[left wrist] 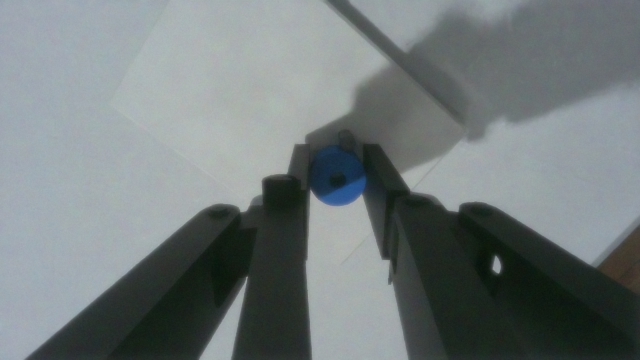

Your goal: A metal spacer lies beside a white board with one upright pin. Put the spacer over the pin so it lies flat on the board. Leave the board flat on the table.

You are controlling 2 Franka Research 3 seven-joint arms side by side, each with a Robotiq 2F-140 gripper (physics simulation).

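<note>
The spacer (327,165), a round blue disc with a dark hole in its middle, is held between the fingertips of my left gripper (336,168) in the left wrist view. My left gripper is shut on it. The white board (225,75) lies beyond and under the fingertips. The pin (346,139) is a short dark stub that shows at the spacer's upper edge, beside the hole in this view; its lower part in the picture is hidden by the spacer. The height of the spacer over the board is hard to tell. My right gripper does not show in this view.
The white table top (75,225) surrounds the board. A dark shadow falls over the board's right corner and the table beyond. A brown wooden surface (627,262) shows past the table edge at the lower right.
</note>
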